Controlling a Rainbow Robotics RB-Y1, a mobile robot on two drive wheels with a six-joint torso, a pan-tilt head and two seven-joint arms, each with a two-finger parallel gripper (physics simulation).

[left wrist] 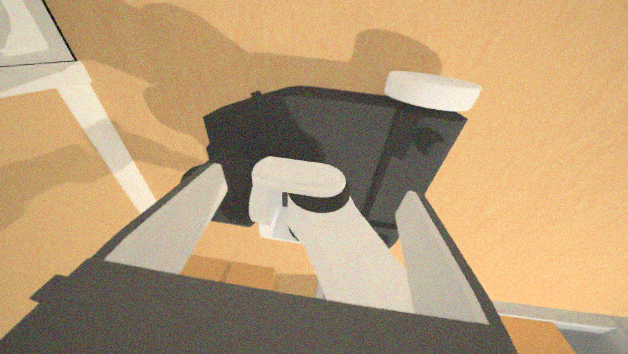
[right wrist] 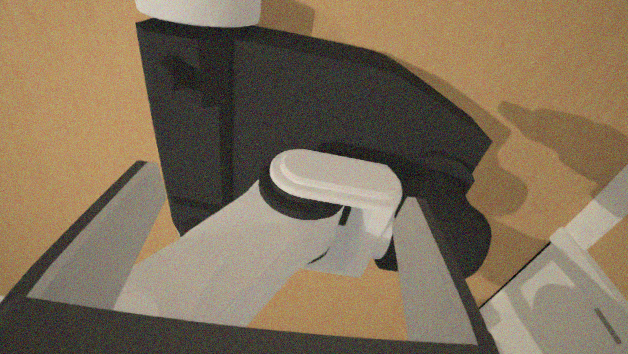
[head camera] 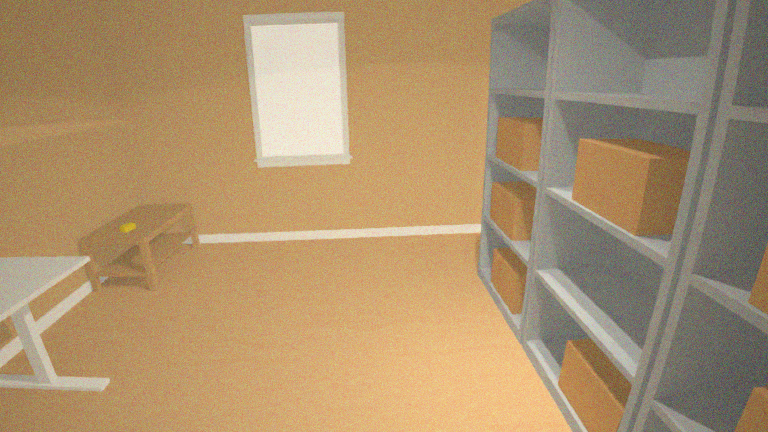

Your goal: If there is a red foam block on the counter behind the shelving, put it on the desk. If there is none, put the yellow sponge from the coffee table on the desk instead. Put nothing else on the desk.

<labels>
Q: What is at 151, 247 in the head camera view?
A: A wooden coffee table.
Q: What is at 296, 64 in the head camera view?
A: A window with white blinds.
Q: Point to a white door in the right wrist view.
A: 562, 293
</labels>
